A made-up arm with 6 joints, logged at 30 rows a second.
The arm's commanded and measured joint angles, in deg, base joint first. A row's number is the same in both.
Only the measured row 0 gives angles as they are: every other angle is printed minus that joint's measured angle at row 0.
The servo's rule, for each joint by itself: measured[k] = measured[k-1] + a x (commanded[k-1-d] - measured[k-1]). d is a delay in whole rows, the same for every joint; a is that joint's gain. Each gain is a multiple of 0.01, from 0.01 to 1. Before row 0 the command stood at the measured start. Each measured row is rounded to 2 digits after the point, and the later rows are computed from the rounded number. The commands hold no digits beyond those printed.
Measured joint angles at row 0: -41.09 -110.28 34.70 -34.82 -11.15 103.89
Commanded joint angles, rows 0 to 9: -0.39 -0.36 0.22 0.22 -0.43 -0.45; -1.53 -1.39 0.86 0.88 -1.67 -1.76; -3.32 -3.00 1.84 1.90 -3.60 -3.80; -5.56 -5.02 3.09 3.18 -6.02 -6.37; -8.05 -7.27 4.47 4.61 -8.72 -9.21; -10.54 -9.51 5.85 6.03 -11.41 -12.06; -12.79 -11.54 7.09 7.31 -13.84 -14.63; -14.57 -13.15 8.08 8.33 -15.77 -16.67; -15.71 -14.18 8.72 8.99 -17.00 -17.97; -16.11 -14.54 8.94 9.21 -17.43 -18.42
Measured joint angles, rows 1 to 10: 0.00 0.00 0.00 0.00 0.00 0.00; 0.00 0.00 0.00 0.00 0.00 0.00; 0.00 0.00 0.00 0.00 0.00 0.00; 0.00 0.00 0.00 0.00 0.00 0.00; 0.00 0.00 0.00 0.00 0.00 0.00; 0.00 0.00 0.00 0.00 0.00 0.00; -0.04 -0.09 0.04 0.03 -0.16 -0.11; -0.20 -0.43 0.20 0.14 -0.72 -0.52; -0.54 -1.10 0.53 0.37 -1.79 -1.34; -1.09 -2.12 1.04 0.74 -3.36 -2.60
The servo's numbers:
d 6
a 0.11 0.26 0.20 0.13 0.37 0.25

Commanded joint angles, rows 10 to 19: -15.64 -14.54 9.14 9.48 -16.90 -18.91; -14.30 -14.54 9.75 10.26 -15.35 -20.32; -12.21 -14.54 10.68 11.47 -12.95 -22.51; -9.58 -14.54 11.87 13.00 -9.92 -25.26; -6.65 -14.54 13.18 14.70 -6.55 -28.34; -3.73 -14.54 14.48 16.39 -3.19 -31.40; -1.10 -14.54 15.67 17.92 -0.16 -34.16; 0.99 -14.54 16.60 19.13 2.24 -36.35; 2.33 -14.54 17.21 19.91 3.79 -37.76; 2.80 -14.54 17.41 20.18 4.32 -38.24
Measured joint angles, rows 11 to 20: -1.86 -3.46 1.73 1.24 -5.34 -4.25; -2.81 -5.03 2.55 1.86 -7.59 -6.20; -3.91 -6.72 3.46 2.57 -9.90 -8.31; -5.08 -8.39 4.38 3.32 -12.07 -10.40; -6.25 -9.90 5.25 4.06 -13.89 -12.29; -7.33 -11.11 5.99 4.73 -15.20 -13.82; -8.24 -12.00 6.62 5.35 -15.83 -15.09; -8.91 -12.66 7.25 5.99 -15.65 -16.40; -9.27 -13.15 7.94 6.70 -14.65 -17.93; -9.30 -13.51 8.73 7.52 -12.90 -19.76
